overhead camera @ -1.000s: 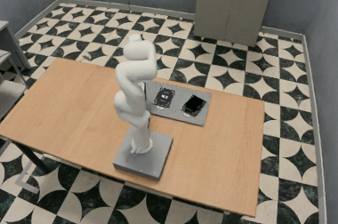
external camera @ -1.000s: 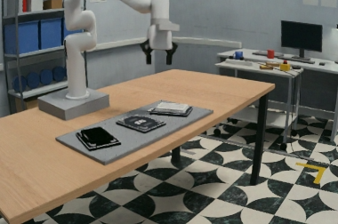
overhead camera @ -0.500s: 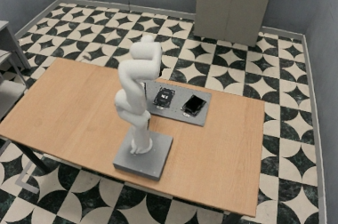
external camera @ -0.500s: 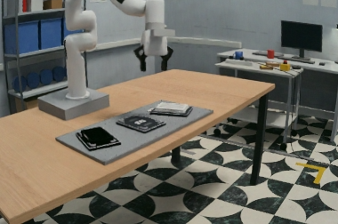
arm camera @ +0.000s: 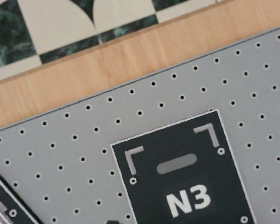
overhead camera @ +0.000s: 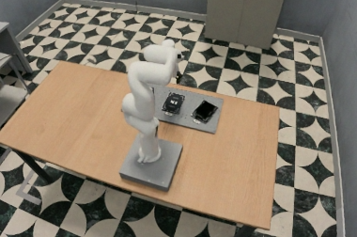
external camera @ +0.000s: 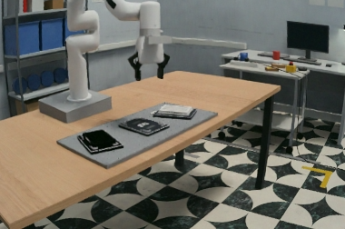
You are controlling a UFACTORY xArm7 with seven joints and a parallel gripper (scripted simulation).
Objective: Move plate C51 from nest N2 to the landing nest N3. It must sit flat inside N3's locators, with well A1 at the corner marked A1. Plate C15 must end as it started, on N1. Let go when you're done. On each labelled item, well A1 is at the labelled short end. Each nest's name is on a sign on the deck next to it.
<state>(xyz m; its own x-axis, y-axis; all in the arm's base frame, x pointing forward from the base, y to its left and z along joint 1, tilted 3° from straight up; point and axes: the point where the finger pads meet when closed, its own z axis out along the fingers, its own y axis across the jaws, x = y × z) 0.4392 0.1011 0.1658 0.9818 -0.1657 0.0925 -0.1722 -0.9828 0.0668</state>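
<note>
My gripper is now 24 cm to the left of the black plate and 18 cm above it. Also, from my hand: pale plate (6 cm behind, 18 cm to the left, 18 cm below).
</note>
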